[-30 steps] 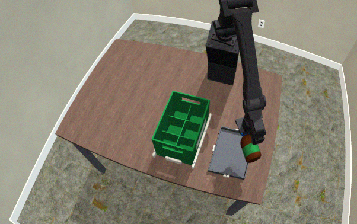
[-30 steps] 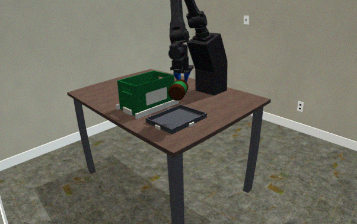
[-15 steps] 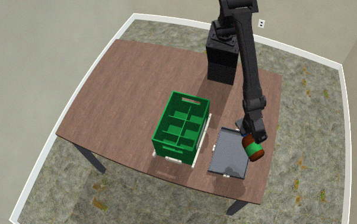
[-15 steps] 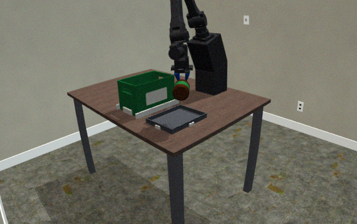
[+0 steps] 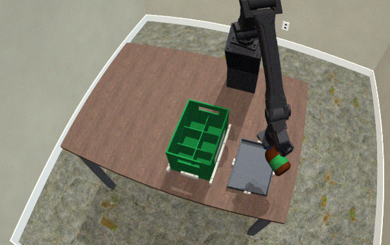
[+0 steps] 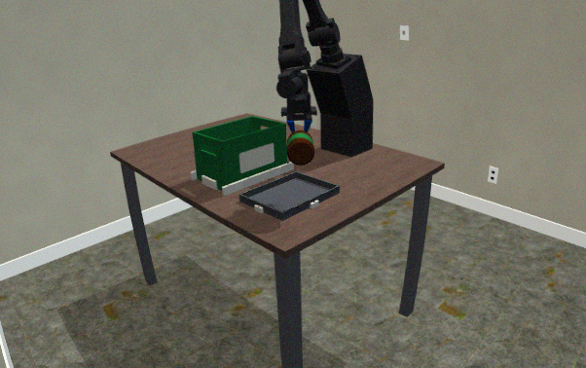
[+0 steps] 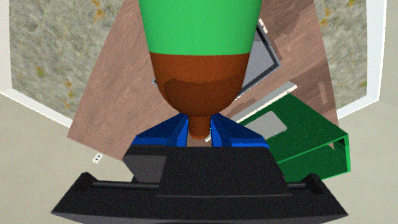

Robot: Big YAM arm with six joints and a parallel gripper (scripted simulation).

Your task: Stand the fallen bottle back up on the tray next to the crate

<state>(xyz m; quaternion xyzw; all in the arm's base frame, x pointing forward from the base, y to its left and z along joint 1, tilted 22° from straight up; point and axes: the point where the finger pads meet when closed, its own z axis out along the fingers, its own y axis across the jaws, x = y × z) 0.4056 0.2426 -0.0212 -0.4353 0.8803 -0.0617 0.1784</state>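
Now: the bottle 3 cm ahead of my hand and 4 cm to the left of it. Round my hand: tray (3 cm ahead, 2 cm to the right, 18 cm below); then green crate (4 cm ahead, 29 cm to the right, 10 cm below).
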